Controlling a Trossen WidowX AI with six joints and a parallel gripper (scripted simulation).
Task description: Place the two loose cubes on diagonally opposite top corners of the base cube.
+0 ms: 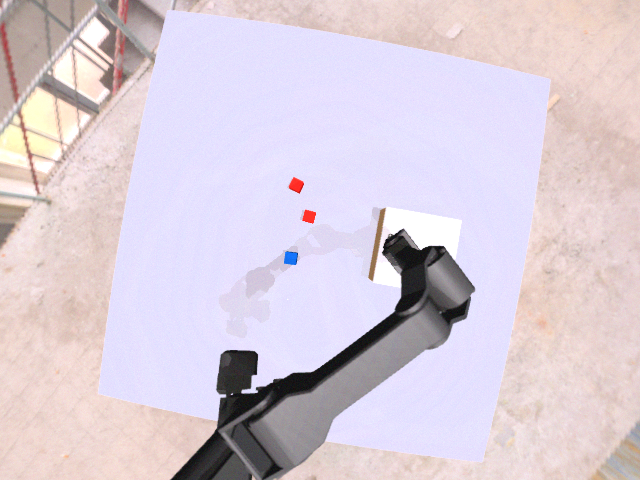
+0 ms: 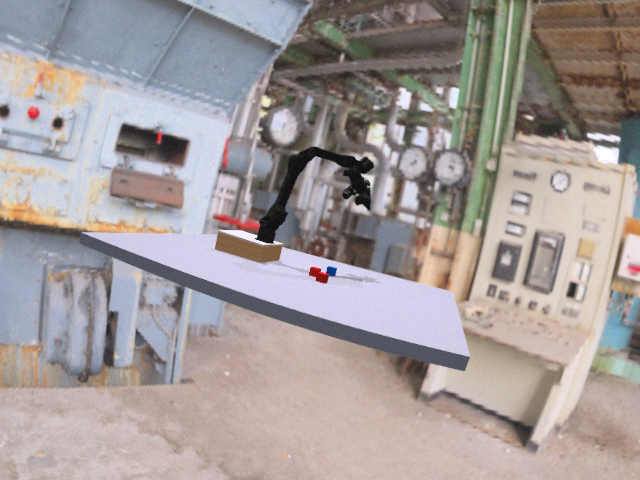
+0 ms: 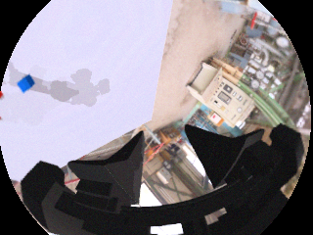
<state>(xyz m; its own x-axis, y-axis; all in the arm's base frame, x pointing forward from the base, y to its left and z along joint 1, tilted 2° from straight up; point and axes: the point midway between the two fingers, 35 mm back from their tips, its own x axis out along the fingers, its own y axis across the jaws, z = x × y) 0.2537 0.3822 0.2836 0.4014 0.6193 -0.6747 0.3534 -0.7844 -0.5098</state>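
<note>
My gripper tip is now 270 mm to the left of the blue cube and 310 mm above it.
</note>
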